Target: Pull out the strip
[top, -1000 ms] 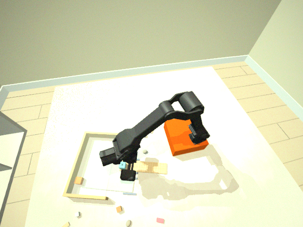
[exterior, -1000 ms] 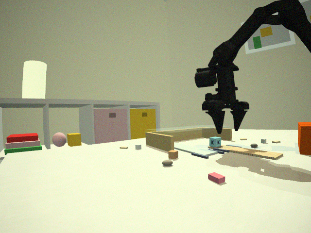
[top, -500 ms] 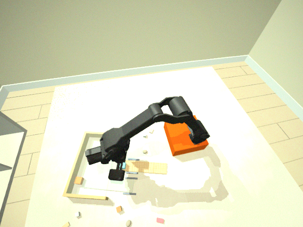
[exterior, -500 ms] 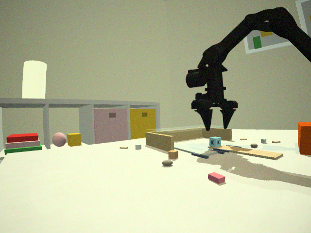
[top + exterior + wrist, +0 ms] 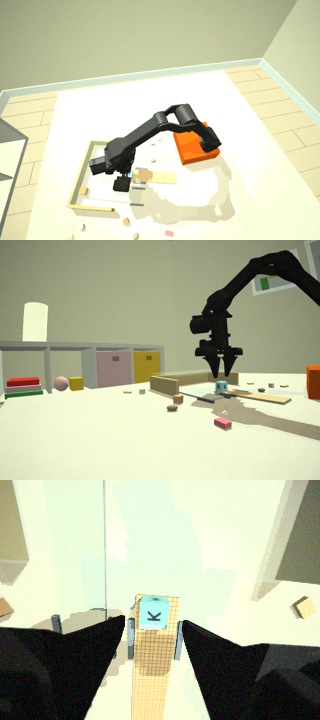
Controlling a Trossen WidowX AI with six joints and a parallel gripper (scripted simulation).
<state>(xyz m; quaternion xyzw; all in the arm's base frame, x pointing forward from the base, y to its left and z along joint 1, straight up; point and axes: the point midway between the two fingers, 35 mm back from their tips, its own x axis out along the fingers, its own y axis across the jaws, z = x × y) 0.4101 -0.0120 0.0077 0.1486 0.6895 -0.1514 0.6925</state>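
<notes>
My gripper tip is 3 cm above the cube.
</notes>
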